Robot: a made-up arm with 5 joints.
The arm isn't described. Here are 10 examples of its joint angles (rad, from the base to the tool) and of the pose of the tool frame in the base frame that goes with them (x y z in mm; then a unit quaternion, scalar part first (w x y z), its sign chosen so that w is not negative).
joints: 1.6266 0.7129 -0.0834 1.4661 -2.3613
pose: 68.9 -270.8 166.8 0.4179 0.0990 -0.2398 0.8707
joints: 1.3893 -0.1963 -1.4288 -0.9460 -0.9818
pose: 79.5 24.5 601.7 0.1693 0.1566 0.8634 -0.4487
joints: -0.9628 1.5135 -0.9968 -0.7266 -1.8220
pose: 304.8 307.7 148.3 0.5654 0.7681 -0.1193 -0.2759
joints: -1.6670 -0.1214 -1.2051 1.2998 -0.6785
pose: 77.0 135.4 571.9 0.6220 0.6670 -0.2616 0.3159
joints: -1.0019 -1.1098 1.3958 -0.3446 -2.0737
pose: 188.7 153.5 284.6 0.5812 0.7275 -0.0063 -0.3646
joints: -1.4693 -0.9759 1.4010 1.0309 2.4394
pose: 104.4 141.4 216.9 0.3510 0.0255 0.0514 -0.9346
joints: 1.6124 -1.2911 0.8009 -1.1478 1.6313
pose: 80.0 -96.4 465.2 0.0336 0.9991 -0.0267 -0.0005
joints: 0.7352 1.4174 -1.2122 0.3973 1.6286
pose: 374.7 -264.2 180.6 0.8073 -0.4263 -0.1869 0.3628
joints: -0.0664 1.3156 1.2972 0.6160 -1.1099
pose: 17.7 -7.6 150.0 0.5774 -0.4239 0.6032 -0.3509
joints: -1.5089 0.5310 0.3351 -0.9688 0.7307
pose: 108.6 300.2 195.6 0.3066 0.2983 -0.6799 0.5956
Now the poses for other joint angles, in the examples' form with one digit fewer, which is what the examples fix.
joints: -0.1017 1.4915 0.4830 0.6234 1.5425
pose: 121 0 19 0.608 0.315 0.377 0.623
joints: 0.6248 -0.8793 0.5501 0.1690 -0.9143
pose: 244 -117 431 0.454 0.128 -0.751 -0.462
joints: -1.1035 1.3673 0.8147 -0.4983 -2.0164
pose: 106 30 29 0.885 -0.056 -0.001 -0.462
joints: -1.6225 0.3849 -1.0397 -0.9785 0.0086
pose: 77 253 530 0.022 -0.738 0.674 0.022
